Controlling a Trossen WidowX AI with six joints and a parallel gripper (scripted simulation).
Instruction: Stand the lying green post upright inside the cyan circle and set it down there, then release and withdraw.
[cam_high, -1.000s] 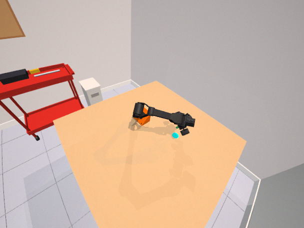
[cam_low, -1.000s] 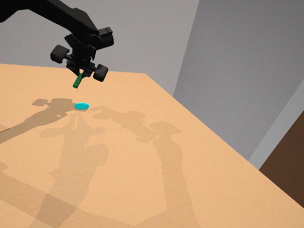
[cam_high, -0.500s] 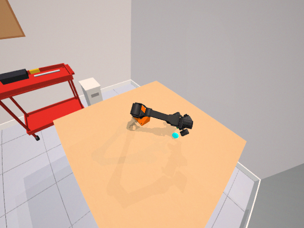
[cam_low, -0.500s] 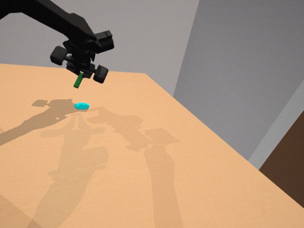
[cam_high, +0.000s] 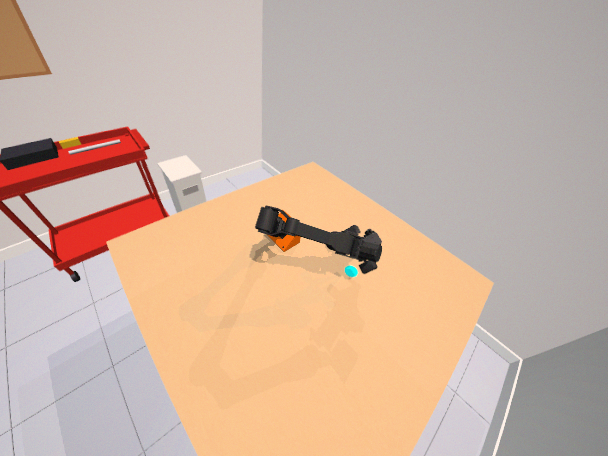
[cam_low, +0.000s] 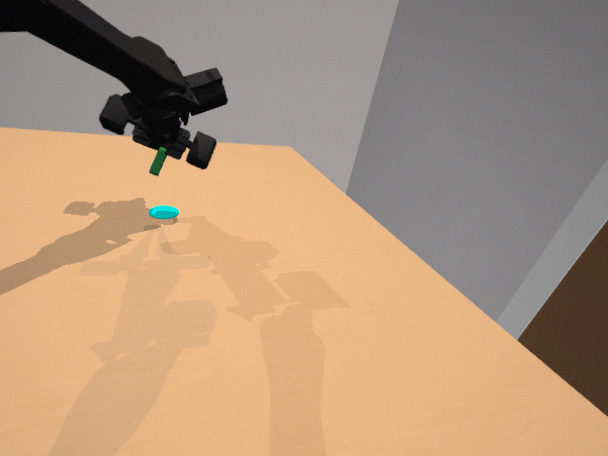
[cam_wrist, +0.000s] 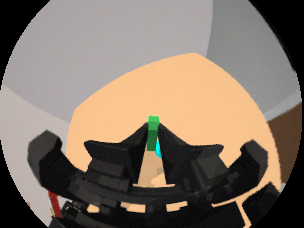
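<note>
Right now my gripper tip is 12 cm above the cyan circle and 4 cm to the left of it. Round my gripper tip: green post 2 cm below, 1 cm to the right, 1 cm behind.
</note>
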